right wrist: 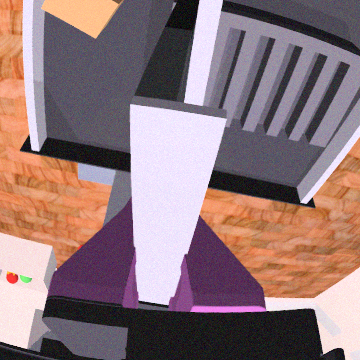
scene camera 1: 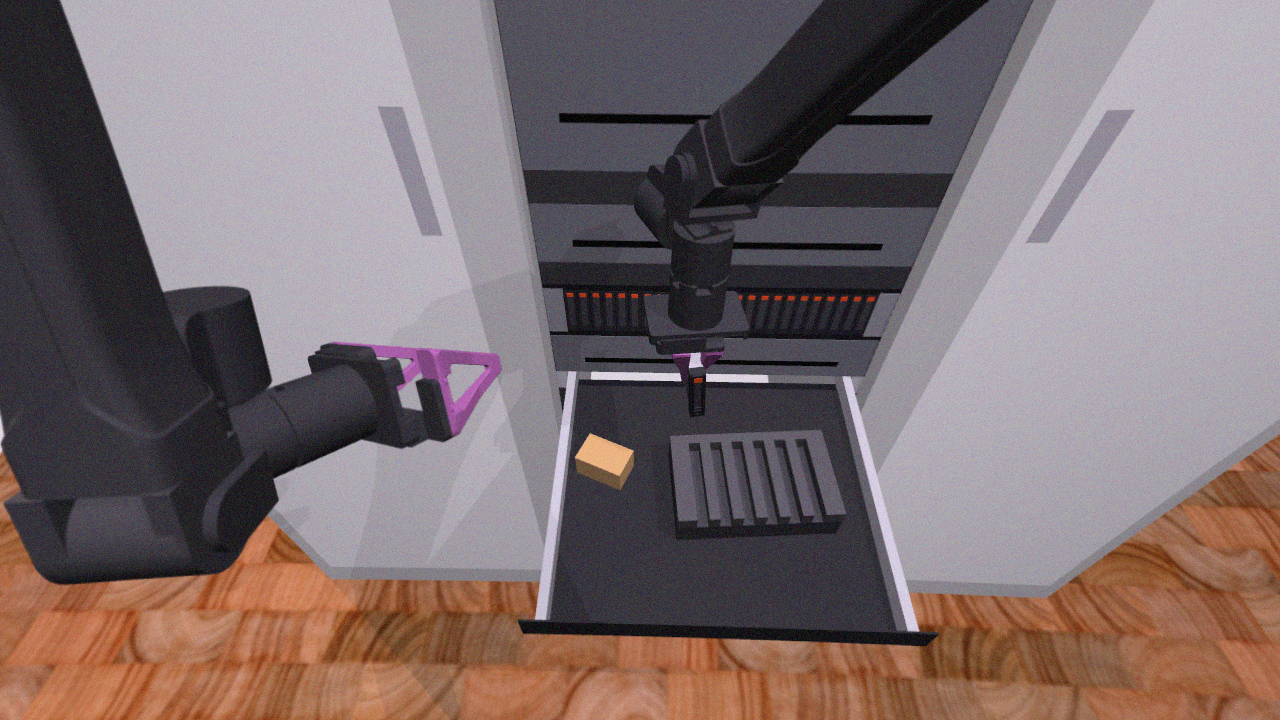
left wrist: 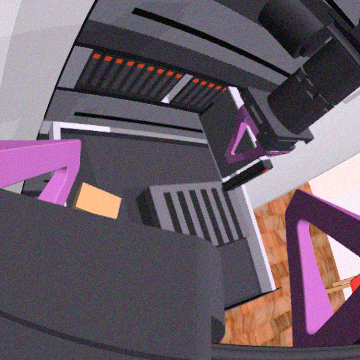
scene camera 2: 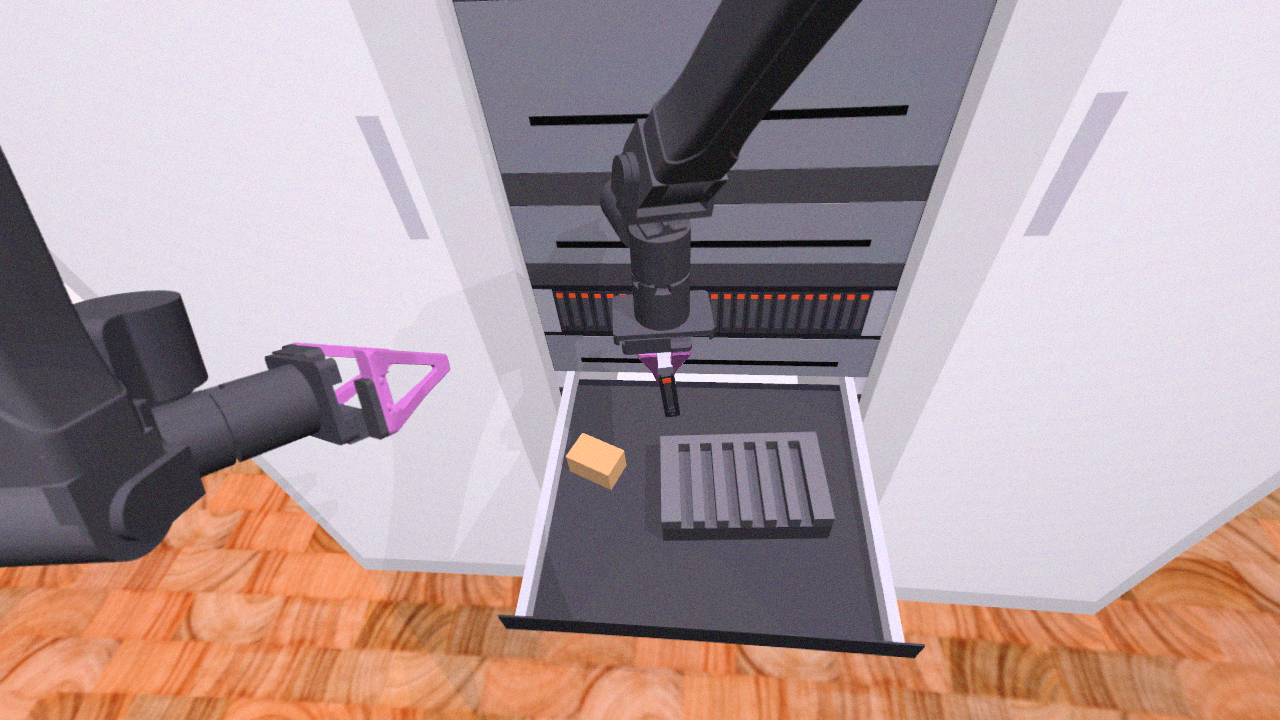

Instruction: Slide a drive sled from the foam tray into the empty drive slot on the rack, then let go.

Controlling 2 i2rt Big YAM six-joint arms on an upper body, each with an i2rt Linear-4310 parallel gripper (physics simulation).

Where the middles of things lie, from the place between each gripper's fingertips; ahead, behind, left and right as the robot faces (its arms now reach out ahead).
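Scene:
From the grey drive sled [right wrist: 174, 139], my left hand is 210 mm to the left, 120 mm short of it and 130 mm above it. Counting from my left hand, there's the ribbed foam tray [scene camera 2: 761, 485], 310 mm to the right, 80 mm ahead and 350 mm below, and there's the tan block [scene camera 1: 602, 460], 100 mm to the right, 120 mm ahead and 360 mm below.
The grey drive sled is 1 cm above my right hand and 2 cm ahead of it. The ribbed foam tray is 21 cm below my right hand, 10 cm to the right of it and 2 cm behind it, and the tan block is 21 cm below that same hand too, but 11 cm to the left of it and 2 cm ahead of it.

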